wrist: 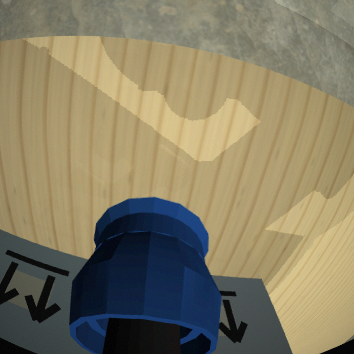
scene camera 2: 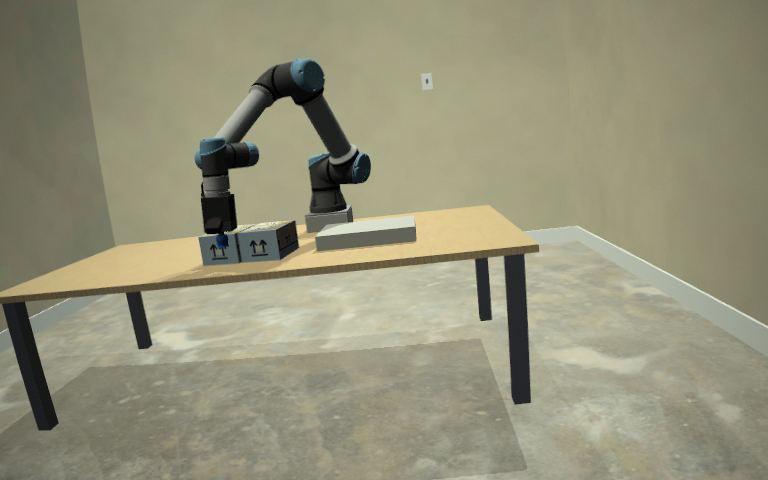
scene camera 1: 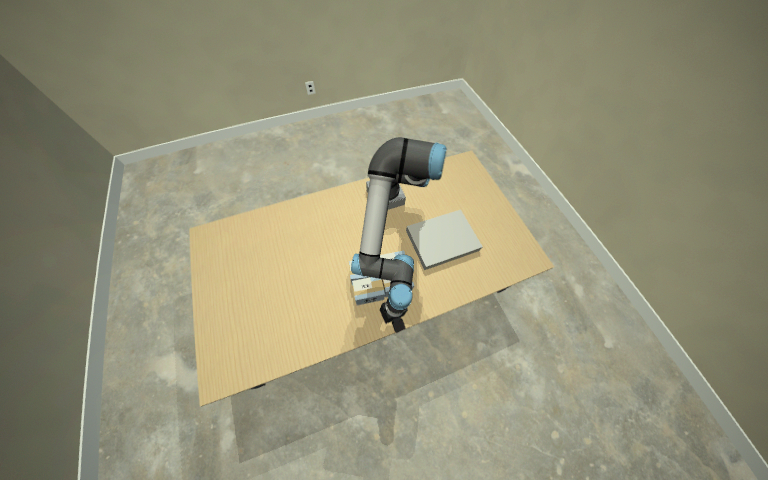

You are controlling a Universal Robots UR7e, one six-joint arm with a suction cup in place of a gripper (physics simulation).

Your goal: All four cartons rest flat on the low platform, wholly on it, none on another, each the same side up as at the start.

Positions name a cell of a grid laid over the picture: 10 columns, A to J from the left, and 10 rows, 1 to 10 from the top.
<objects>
low grey platform: scene camera 2 F5; scene camera 1 F6; not seen in the wrist view (out of frame)
</objects>
